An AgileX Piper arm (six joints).
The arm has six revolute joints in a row. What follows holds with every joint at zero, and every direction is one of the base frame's. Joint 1 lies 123 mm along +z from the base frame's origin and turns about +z. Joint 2 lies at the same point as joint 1 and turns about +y. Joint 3 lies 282.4 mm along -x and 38.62 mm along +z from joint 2 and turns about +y. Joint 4 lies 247.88 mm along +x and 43.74 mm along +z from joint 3 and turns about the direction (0.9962, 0, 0.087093). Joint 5 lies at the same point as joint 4 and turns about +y. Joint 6 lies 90.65 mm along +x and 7.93 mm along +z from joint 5 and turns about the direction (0.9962, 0, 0.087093). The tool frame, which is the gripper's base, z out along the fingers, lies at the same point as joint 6; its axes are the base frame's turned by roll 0, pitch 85 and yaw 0 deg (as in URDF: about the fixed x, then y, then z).
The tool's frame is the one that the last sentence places.
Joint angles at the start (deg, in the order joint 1, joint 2, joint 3, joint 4, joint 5, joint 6):
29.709 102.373 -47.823 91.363 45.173 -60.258
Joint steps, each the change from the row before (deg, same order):
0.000 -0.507 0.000 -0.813 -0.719 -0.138
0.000 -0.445 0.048 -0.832 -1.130 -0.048
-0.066 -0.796 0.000 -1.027 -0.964 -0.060
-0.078 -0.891 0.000 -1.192 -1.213 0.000
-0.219 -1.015 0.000 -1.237 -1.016 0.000
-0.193 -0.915 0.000 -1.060 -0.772 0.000
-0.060 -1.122 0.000 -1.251 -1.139 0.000
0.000 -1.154 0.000 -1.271 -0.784 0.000
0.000 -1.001 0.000 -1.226 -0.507 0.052
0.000 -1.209 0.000 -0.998 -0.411 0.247
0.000 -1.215 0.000 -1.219 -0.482 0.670
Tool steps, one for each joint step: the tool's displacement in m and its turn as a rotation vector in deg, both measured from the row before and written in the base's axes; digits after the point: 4 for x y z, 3 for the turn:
-0.0001 -0.0010 0.0016 -0.697 -1.079 0.221
0.0003 -0.0013 0.0008 -1.022 -1.076 -0.091
0.0001 -0.0017 0.0029 -0.823 -1.448 0.092
0.0003 -0.0020 0.0032 -1.017 -1.649 -0.021
0.0005 -0.0026 0.0040 -0.856 -1.713 -0.021
0.0002 -0.0023 0.0038 -0.652 -1.480 0.023
-0.0001 -0.0022 0.0046 -0.875 -1.895 0.007
-0.0008 -0.0017 0.0050 -0.669 -1.797 0.306
-0.0010 -0.0015 0.0043 -0.558 -1.501 0.422
-0.0013 -0.0015 0.0057 -0.225 -1.416 0.203
-0.0014 -0.0017 0.0055 -0.318 -1.218 0.018

